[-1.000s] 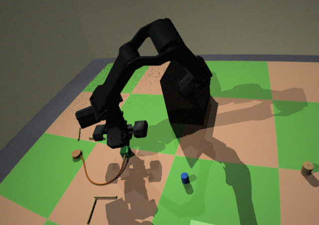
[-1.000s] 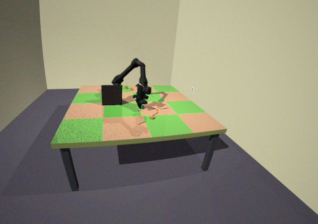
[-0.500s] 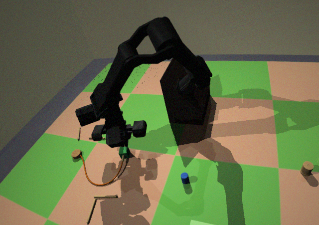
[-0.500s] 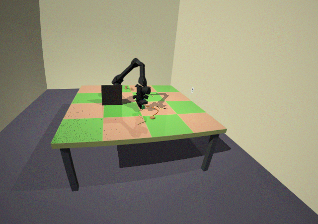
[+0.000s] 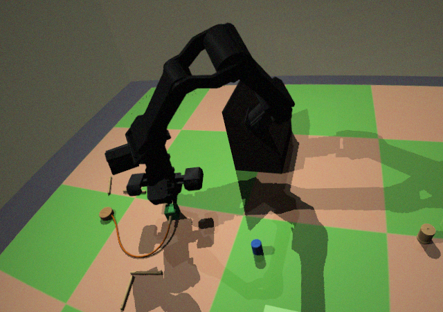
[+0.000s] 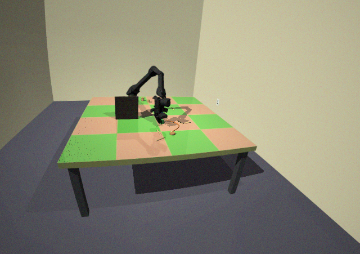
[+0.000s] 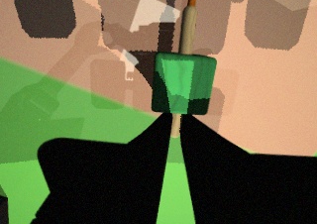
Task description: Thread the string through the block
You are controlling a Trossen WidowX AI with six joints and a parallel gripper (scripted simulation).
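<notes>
Now: the green block 3 cm ahead of my gripper tip, 1 cm to the left of it and 1 cm above it. Also, from my gripper tip: thin stick 4 cm ahead, 1 cm to the left, 1 cm above; round wooden button 5 cm ahead, 19 cm to the right; blue cylinder 10 cm ahead, 24 cm to the left, 1 cm above.
</notes>
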